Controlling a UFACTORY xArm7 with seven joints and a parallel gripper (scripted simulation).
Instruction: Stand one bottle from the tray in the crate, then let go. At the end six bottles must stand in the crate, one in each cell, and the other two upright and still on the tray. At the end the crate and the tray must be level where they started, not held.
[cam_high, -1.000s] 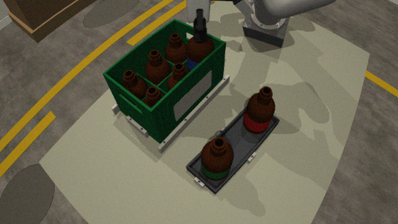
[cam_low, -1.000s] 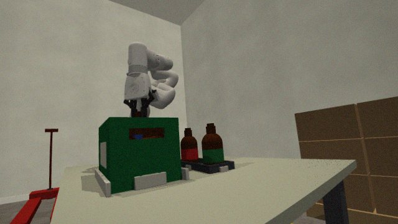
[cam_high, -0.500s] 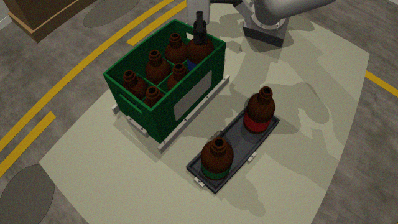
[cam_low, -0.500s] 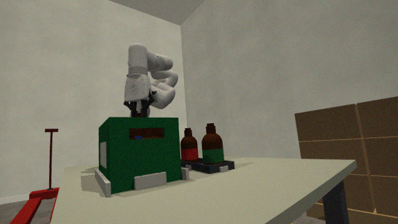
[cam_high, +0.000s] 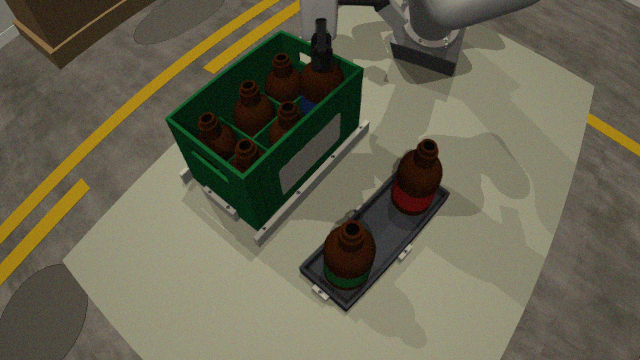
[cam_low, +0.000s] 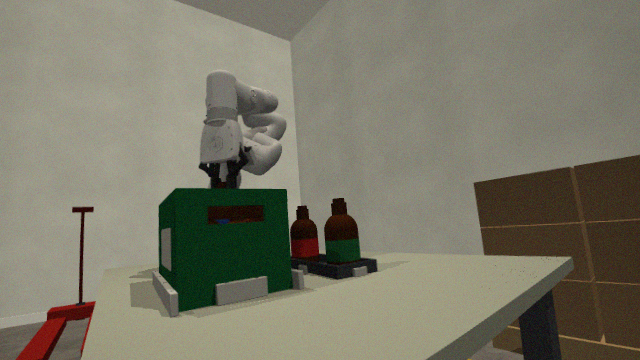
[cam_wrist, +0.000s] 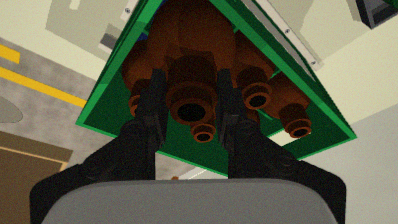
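My gripper is now 90 mm short of the green crate, 40 mm to the left of it and 130 mm above it. Also, from my hand: dark tray (100 mm ahead, 200 mm to the left, 210 mm below).
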